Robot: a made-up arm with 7 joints.
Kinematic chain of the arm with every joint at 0, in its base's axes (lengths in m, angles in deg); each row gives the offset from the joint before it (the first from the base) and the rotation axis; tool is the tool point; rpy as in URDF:
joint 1: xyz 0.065 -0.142 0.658 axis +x
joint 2: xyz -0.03 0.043 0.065 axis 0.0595 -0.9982 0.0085
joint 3: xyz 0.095 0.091 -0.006 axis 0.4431 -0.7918 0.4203
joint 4: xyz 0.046 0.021 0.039 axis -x
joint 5: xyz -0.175 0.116 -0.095 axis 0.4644 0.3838 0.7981
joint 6: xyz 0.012 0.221 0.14 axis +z
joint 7: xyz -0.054 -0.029 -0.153 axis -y
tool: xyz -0.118 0.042 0.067 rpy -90 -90 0
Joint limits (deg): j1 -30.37..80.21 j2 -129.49..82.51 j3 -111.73..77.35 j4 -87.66..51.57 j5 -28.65..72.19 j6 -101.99..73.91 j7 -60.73..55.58
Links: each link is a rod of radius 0.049 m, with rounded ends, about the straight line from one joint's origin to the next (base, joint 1, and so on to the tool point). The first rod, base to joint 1, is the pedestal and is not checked.
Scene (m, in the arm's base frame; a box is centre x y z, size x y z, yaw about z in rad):
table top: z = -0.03
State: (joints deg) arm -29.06 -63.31 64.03 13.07 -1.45 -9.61 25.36
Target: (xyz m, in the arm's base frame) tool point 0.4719 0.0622 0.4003
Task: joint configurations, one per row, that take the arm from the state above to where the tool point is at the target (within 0.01 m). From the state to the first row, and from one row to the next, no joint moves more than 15 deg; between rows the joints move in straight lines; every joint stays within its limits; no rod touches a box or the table.
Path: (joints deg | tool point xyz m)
1: -29.25 -72.76 57.70 -0.09 -5.13 -14.49 21.96 | -0.2117 0.3890 0.6339
2: -29.43 -82.22 51.38 -13.25 -8.82 -19.38 18.56 | -0.0830 0.4445 0.7117
3: -29.62 -91.67 45.05 -26.41 -12.50 -24.26 15.17 | 0.0802 0.4583 0.7394
4: -29.81 -101.13 38.72 -39.57 -16.18 -29.15 11.77 | 0.2470 0.4225 0.7101
5: -30.00 -110.58 32.40 -52.73 -19.87 -34.03 8.37 | 0.3841 0.3373 0.6301
6: -30.18 -120.04 26.07 -65.88 -23.55 -38.92 4.97 | 0.4642 0.2119 0.5179
7: -30.37 -129.49 19.75 -79.04 -27.23 -43.80 1.57 | 0.4719 0.0622 0.4004

